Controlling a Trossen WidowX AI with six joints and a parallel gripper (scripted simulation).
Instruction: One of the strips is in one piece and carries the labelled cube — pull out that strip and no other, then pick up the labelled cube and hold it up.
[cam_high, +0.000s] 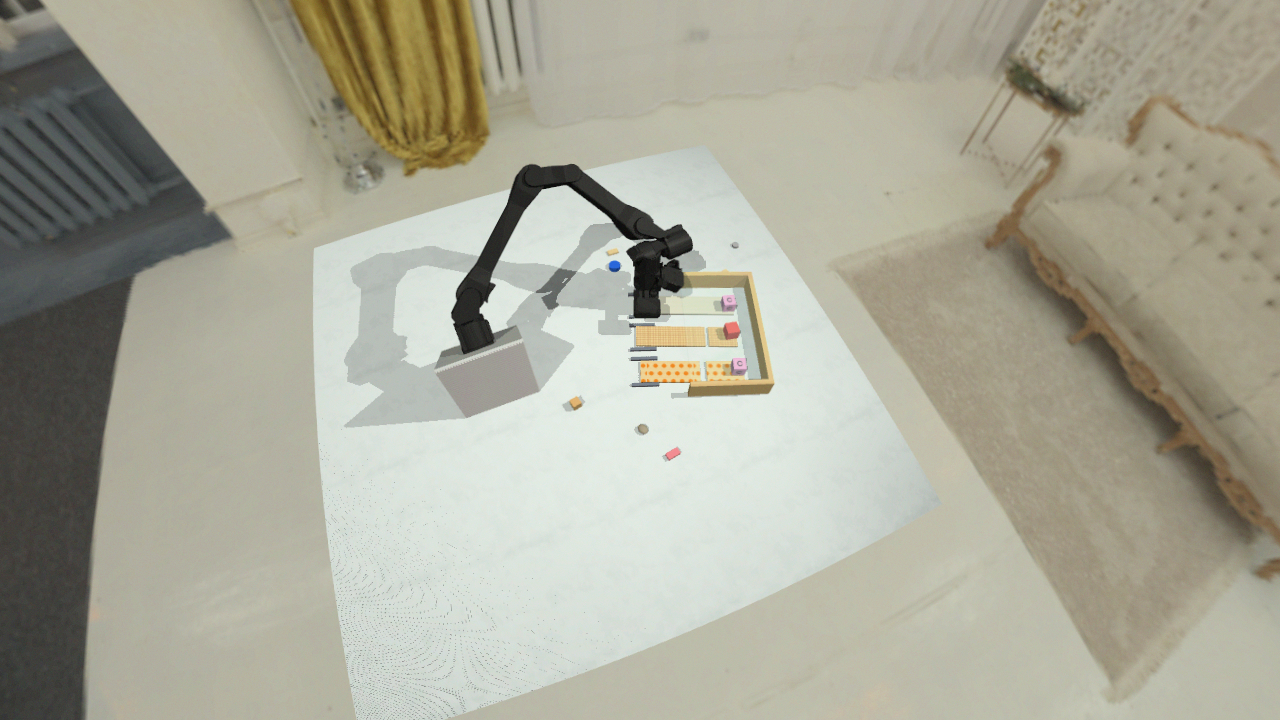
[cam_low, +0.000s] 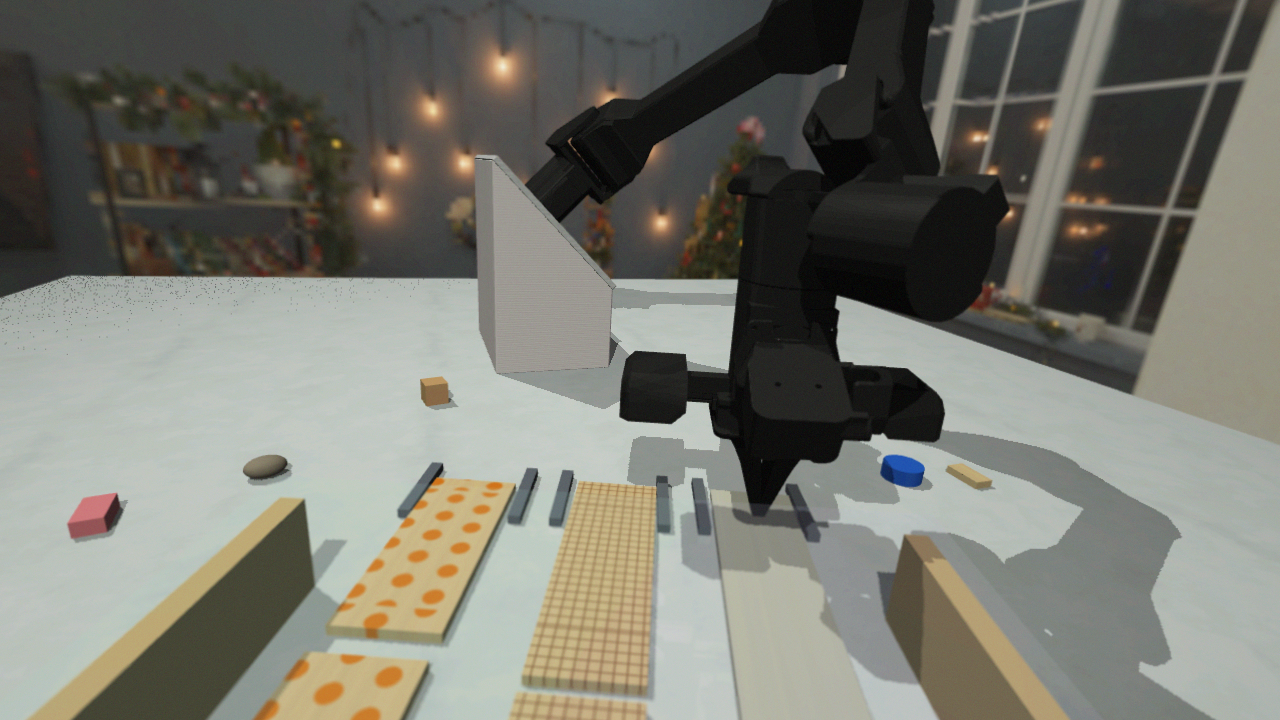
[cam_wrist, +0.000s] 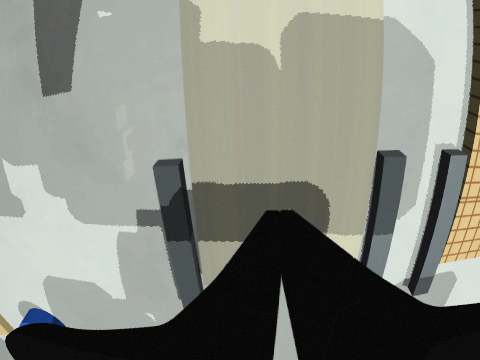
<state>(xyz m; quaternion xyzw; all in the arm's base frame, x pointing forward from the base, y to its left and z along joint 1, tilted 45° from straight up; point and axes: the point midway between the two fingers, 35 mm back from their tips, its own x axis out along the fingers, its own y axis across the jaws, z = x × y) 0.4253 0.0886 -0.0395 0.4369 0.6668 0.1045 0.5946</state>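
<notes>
Now: the cream strip 90 mm ahead of my gripper tip and 50 mm to the right of it. The rest, counted from my gripper tip: pebble: 170 mm behind, 290 mm to the right; brown cube: 270 mm behind, 170 mm to the right; blue disc: 10 mm behind, 150 mm to the left.
</notes>
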